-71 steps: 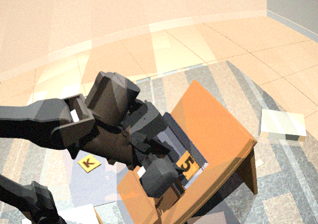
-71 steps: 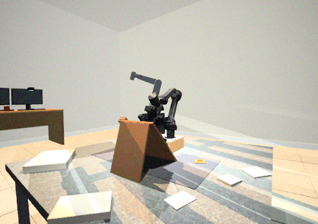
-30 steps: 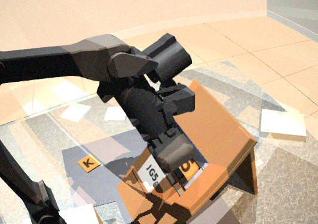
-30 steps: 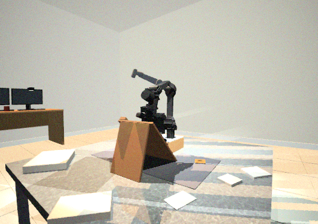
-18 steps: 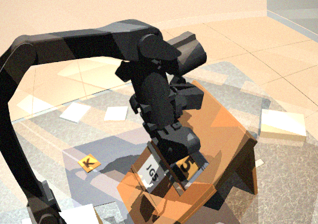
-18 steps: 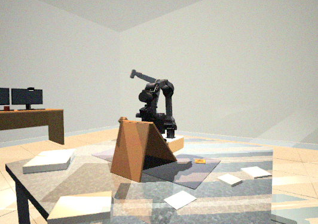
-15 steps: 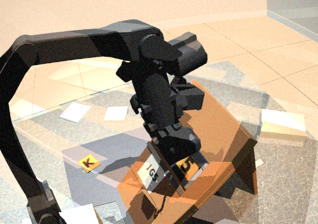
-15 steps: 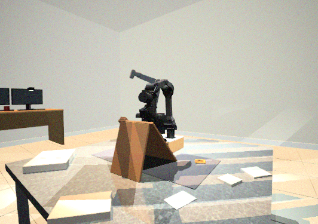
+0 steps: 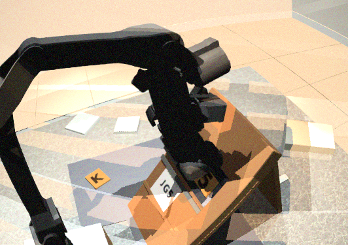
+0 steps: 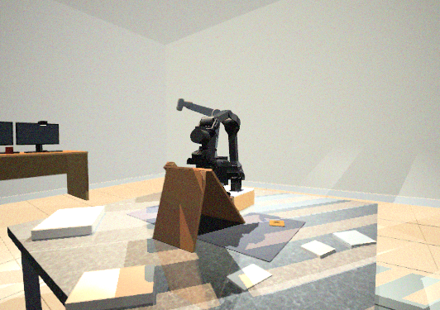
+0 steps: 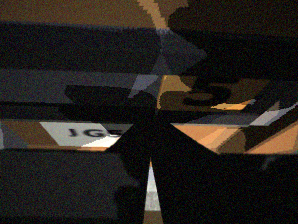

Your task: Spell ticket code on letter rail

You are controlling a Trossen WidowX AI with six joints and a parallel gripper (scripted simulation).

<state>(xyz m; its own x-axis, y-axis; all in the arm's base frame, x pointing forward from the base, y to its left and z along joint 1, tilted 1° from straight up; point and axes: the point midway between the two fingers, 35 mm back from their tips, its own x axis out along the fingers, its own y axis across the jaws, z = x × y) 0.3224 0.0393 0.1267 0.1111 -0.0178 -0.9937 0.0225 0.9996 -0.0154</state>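
My gripper tip is 30 mm to the left of the 5 tile, 20 mm short of it and 20 mm above it. The rest, counted from my gripper tip: white ticket: 80 mm below, 40 mm to the left, 40 mm behind; then dark mat: 190 mm below, 120 mm behind, 60 mm to the right; then white block: 450 mm ahead, 170 mm below, 60 mm to the left.
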